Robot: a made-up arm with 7 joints. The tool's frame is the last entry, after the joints.
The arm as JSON. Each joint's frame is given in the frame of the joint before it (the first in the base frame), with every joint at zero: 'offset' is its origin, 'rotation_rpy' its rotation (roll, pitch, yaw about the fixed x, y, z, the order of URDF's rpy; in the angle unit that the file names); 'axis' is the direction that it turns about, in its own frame. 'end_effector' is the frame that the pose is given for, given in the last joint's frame.
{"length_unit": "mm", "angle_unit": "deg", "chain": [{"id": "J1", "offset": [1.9, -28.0, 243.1], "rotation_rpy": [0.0, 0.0, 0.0], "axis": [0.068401, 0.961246, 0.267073]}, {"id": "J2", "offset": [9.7, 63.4, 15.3], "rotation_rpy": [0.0, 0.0, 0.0], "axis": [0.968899, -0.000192, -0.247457]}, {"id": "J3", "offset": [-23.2, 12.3, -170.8], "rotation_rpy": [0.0, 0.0, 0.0], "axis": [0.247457, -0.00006, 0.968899]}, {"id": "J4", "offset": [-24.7, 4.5, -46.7], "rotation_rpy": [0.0, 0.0, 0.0], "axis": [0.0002, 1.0, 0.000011]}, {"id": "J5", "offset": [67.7, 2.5, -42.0], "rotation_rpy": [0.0, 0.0, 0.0], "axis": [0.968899, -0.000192, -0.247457]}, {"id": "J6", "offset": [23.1, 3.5, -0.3], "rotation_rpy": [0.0, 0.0, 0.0], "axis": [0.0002, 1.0, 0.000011]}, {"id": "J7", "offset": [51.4, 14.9, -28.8], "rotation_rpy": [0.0, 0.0, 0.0], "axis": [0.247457, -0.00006, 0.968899]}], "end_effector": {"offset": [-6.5, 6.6, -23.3], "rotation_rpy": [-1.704, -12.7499, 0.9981]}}
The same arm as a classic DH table. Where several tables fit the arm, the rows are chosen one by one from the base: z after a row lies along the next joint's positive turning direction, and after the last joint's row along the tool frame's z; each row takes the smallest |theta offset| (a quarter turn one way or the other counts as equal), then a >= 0, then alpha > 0; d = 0 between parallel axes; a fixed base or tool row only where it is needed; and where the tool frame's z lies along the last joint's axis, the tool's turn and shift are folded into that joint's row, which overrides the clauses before.
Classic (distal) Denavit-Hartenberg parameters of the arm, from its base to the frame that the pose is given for. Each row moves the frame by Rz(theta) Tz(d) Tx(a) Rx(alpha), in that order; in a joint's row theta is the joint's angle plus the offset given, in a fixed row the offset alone. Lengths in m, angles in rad.
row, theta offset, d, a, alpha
base (fixed), -0.071, 0.2508, 0.0039, -1.3004
J1, -1.3111, 0.0369, -0.0009, -1.5708
J2, 1.2915, 0.0254, -0.0123, 1.5708
J3, -1.5708, -0.2226, 0.0124, 1.5708
J4, -1.5708, 0.007, 0.0239, 1.5708
J5, 0, 0.0984, -0.0054, -1.5708
J6, -1.5708, 0.0184, 0.0569, 1.5708
J7, 1.514, -0.0411, 0.0066, -0.4738
tool (fixed), -1.503, 0.002, 0, 0

